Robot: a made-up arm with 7 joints.
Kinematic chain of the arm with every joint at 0, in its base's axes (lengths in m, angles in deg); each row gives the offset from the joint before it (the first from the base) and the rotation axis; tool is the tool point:
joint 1: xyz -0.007 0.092 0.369 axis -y
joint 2: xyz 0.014 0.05 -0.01 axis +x
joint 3: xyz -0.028 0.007 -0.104 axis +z
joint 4: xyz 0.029 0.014 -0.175 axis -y
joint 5: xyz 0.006 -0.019 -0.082 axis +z
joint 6: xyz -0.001 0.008 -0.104 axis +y
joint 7: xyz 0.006 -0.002 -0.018 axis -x
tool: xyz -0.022 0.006 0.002
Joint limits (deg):
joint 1: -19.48..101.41
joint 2: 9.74..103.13
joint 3: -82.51..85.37
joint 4: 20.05..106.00
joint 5: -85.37..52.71
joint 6: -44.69..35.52
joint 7: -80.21..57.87
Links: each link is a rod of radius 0.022 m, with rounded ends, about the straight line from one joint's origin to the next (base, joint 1, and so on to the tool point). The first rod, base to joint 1, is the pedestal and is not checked.
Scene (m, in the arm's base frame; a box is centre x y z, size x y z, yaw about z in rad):
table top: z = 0
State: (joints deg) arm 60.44 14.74 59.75 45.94 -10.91 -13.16 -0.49
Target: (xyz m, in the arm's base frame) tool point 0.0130 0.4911 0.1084
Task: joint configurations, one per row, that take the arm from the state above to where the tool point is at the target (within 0.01 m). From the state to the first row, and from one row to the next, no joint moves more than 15 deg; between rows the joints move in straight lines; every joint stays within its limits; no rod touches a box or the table.
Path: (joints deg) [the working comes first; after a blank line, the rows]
Joints at the target: 5.85 23.49 85.37 64.85 -14.29 -12.39 -0.74
Straight joint move there: clear.

1: 46.79 16.93 66.16 50.67 -11.76 -12.97 -0.55
2: 33.14 19.11 72.56 55.39 -12.60 -12.77 -0.61
3: 19.49 21.30 78.96 60.12 -13.45 -12.58 -0.67
4: 5.85 23.49 85.37 64.85 -14.29 -12.39 -0.74

